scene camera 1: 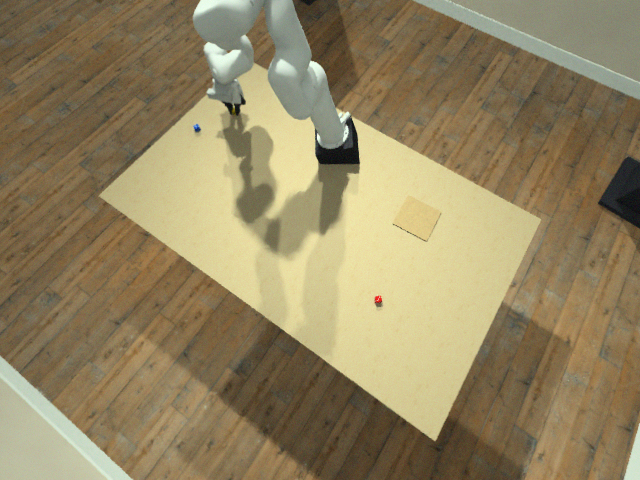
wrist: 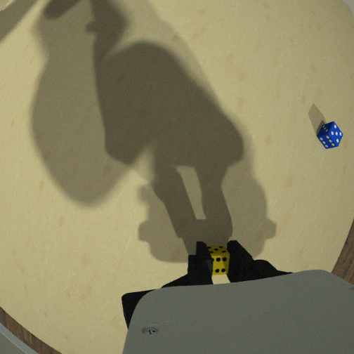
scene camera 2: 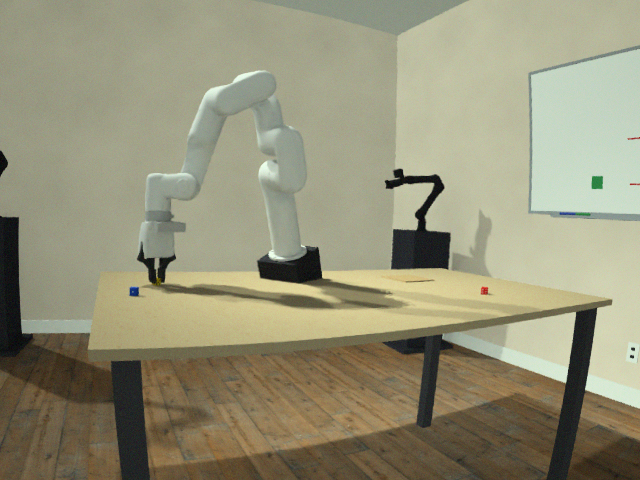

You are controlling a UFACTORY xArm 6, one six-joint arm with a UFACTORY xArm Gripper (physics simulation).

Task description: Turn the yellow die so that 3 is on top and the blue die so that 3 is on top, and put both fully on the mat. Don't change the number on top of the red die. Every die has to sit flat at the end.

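My gripper (scene camera 1: 234, 109) (scene camera 2: 158, 277) (wrist: 214, 256) is shut on the yellow die (scene camera 1: 233, 111) (scene camera 2: 158, 282) (wrist: 219, 263), at or very near table height. In the wrist view its upper face seems to show 5; the fingers partly hide its side face. The blue die (scene camera 1: 196, 127) (scene camera 2: 134, 291) (wrist: 330, 135) sits on the table, apart from the gripper; I cannot tell its top number surely. The red die (scene camera 1: 378, 299) (scene camera 2: 484, 290) sits on the table, away from the mat; its top number is too small to read. The thin square mat (scene camera 1: 417, 218) (scene camera 2: 408, 278) lies flat across the table.
The black arm base (scene camera 1: 337, 149) (scene camera 2: 290, 267) stands on the table (scene camera 1: 206, 227) (scene camera 2: 248, 330) between the held die and the mat. The table's edge runs beyond the blue die. A black arm on a pedestal (scene camera 2: 421, 258) stands behind the table.
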